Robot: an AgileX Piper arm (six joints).
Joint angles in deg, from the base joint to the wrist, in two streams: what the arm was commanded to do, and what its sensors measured. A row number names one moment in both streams.
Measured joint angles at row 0:
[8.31, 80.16, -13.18, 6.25, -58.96, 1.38]
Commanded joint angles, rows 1 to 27:
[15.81, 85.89, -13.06, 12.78, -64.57, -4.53]
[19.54, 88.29, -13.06, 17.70, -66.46, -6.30]
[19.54, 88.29, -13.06, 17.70, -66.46, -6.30]
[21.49, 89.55, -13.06, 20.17, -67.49, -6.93]
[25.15, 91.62, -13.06, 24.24, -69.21, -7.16]
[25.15, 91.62, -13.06, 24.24, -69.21, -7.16]
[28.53, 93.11, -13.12, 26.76, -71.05, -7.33]
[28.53, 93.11, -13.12, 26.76, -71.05, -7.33]
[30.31, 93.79, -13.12, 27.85, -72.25, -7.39]
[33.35, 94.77, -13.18, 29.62, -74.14, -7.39]
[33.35, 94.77, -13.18, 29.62, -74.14, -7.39]
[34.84, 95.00, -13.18, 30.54, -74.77, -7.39]
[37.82, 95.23, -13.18, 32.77, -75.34, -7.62]
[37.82, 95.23, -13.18, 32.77, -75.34, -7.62]
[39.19, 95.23, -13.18, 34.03, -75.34, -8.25]
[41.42, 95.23, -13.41, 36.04, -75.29, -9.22]
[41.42, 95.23, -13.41, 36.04, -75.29, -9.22]
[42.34, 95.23, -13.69, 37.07, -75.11, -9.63]
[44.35, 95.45, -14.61, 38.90, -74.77, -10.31]
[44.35, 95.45, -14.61, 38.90, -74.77, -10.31]
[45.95, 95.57, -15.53, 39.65, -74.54, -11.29]
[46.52, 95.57, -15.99, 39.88, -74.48, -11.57]
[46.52, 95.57, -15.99, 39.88, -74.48, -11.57]
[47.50, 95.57, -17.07, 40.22, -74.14, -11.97]
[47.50, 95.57, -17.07, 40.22, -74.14, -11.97]
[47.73, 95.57, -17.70, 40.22, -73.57, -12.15]
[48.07, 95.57, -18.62, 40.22, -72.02, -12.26]
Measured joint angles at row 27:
[47.56, 95.63, -17.13, 39.88, -68.98, -10.77]
